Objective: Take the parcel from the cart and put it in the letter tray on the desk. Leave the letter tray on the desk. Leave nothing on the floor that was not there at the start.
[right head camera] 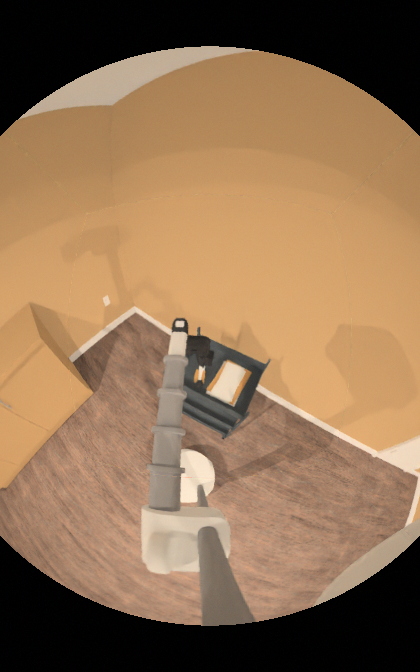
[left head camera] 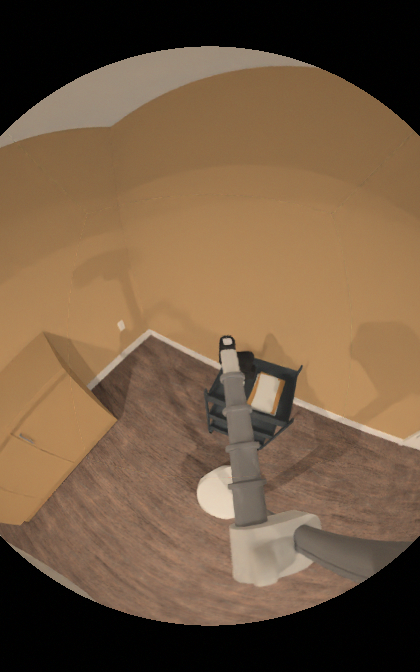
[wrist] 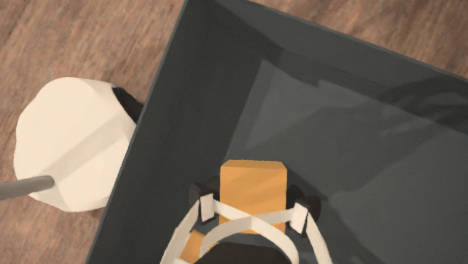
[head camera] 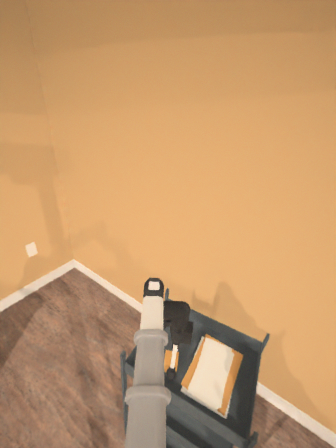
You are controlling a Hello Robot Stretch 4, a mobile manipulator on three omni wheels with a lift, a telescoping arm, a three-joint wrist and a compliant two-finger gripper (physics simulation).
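Frame: origin at the robot's base, x left, y down, z back, level; millimetres.
Seen in the pictures: gripper, fingertip midpoint: point(wrist: 253, 196) point(head camera: 172, 365).
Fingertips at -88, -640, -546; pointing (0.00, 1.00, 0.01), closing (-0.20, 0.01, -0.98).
Observation:
Offsets run from my fingertips to a thing's top centre, as dx, dy, dz.
The parcel, an orange box @(+8, -51, -1) point(wrist: 253, 180) point(head camera: 168, 361) point(right head camera: 196, 377), sits in the dark grey cart point(wrist: 175, 125) point(head camera: 227, 332) point(left head camera: 292, 395) point(right head camera: 253, 382), near one of its walls. My gripper point(wrist: 253, 196) point(head camera: 171, 373) point(right head camera: 200, 384) points down with one finger pad against each side of the box, shut on it. The box seems to rest on the cart's top tray. The arm and near finger hide part of it in the head views. The letter tray and the desk do not show in these views.
A flat white and orange bundle @(-147, -11, +21) point(head camera: 214, 375) point(left head camera: 267, 395) point(right head camera: 229, 382) lies in the cart beside the gripper. The cart stands by the orange wall. My white base point(left head camera: 217, 492) point(right head camera: 197, 475) point(wrist: 75, 145) is near the cart. A wooden cabinet point(left head camera: 65, 435) point(right head camera: 45, 395) stands left.

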